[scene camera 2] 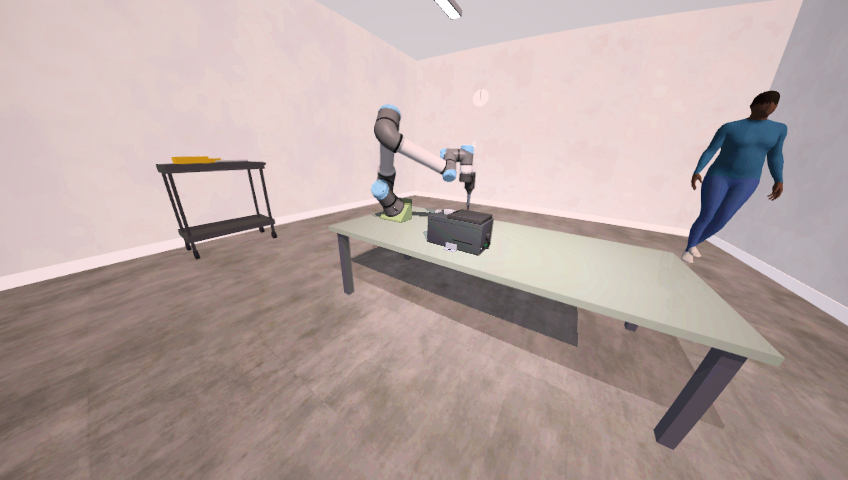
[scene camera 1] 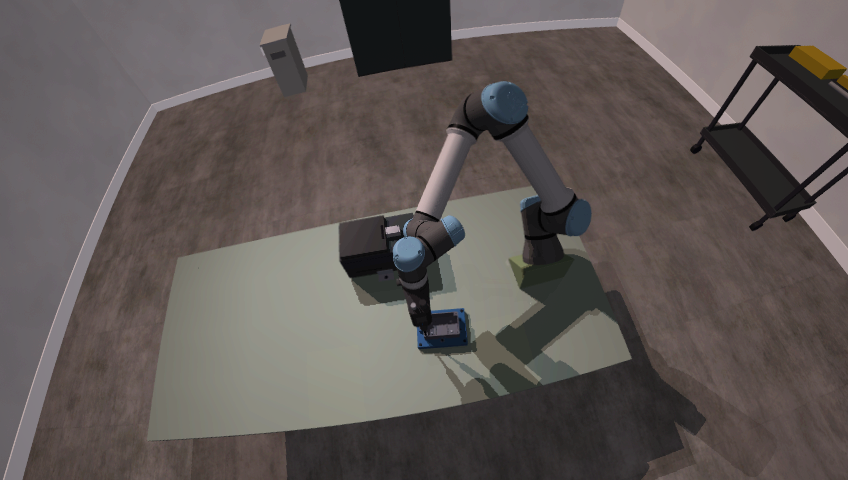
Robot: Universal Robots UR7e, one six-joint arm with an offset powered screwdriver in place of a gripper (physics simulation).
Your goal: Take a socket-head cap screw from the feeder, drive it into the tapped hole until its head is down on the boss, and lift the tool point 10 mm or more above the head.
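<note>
My screwdriver [scene camera 1: 424, 328] [scene camera 2: 468, 206] points down, its tip at the left end of the grey housing [scene camera 1: 445, 325]. The housing is an open box on a blue fixture plate [scene camera 1: 442, 343] on the table. The gap between the tip and the boss is too small to judge. No screw can be made out at the tip, and the tapped hole is hidden or too small to see. The feeder, a black box [scene camera 1: 361, 238] [scene camera 2: 458, 233], stands on the table behind the tool in scene camera 1. In scene camera 2 it hides the housing.
The arm's base stands on a green wedge [scene camera 1: 519, 273] [scene camera 2: 402, 214] on the pale green table [scene camera 1: 267, 333] [scene camera 2: 595, 261]. A dark cart [scene camera 1: 752, 169] [scene camera 2: 211, 167] with yellow items stands apart. A person [scene camera 2: 739, 154] in blue is beyond the table in scene camera 2.
</note>
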